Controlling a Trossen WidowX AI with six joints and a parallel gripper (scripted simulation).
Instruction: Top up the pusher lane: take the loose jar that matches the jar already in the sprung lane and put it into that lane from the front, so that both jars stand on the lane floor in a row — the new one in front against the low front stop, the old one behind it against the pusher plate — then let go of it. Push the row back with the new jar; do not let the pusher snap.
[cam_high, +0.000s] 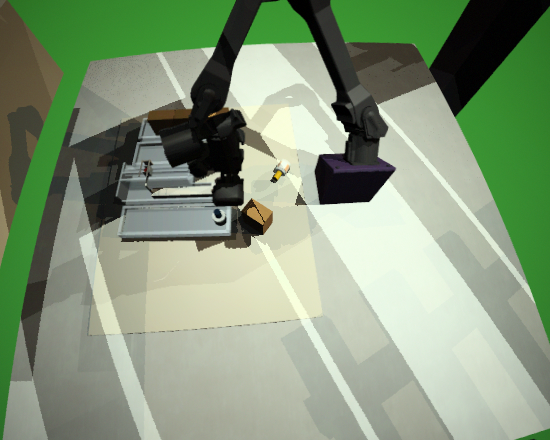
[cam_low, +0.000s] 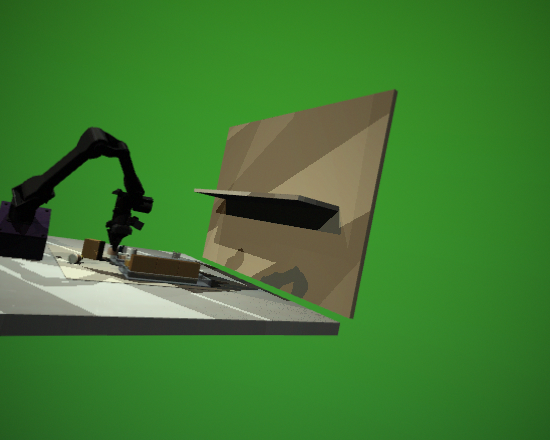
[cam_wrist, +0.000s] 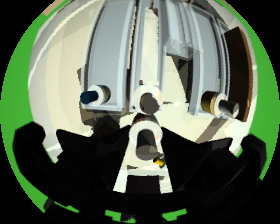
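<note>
Right now the cardboard box is 50 mm behind my gripper tip, 80 mm to the left of it and 20 mm below it. The rest, counted from my gripper tip: red mark: 220 mm ahead, 40 mm to the right, 20 mm above.
</note>
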